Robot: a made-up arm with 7 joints.
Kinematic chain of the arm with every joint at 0, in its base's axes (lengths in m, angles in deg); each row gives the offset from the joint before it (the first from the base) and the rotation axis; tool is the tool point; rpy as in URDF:
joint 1: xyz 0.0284 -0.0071 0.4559 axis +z
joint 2: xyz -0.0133 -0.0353 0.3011 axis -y
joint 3: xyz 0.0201 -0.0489 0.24 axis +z
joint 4: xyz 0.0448 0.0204 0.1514 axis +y
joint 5: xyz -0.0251 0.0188 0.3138 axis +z
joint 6: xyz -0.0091 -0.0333 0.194 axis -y
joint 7: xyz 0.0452 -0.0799 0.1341 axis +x
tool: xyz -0.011 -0.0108 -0.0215 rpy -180 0 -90
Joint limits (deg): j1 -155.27..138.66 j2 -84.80..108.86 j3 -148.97..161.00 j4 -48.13..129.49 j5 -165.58..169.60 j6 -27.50..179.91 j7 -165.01..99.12
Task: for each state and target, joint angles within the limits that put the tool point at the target. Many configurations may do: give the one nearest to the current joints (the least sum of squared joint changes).
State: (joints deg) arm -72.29 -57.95 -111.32 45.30 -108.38 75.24 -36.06
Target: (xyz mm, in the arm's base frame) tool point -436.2 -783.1 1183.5
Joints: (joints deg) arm -84.32 -57.04 -111.99 49.69 -109.45 71.77 -36.62
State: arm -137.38 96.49 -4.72 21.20 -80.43 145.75 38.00
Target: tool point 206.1 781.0 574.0
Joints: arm -102.34 99.38 -2.23 3.95 -76.01 162.05 39.03
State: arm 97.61 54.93 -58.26 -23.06 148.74 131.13 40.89
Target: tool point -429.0 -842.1 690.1
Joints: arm 59.07 97.82 -56.07 -20.71 146.18 94.44 40.05
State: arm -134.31 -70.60 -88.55 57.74 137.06 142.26 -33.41
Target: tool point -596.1 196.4 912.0
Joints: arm -136.24 -64.46 -98.35 75.28 132.33 146.34 -34.95
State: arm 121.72 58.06 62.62 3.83 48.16 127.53 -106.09
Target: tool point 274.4 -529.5 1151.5
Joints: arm 137.91 72.00 73.37 45.75 63.84 161.47 -109.15
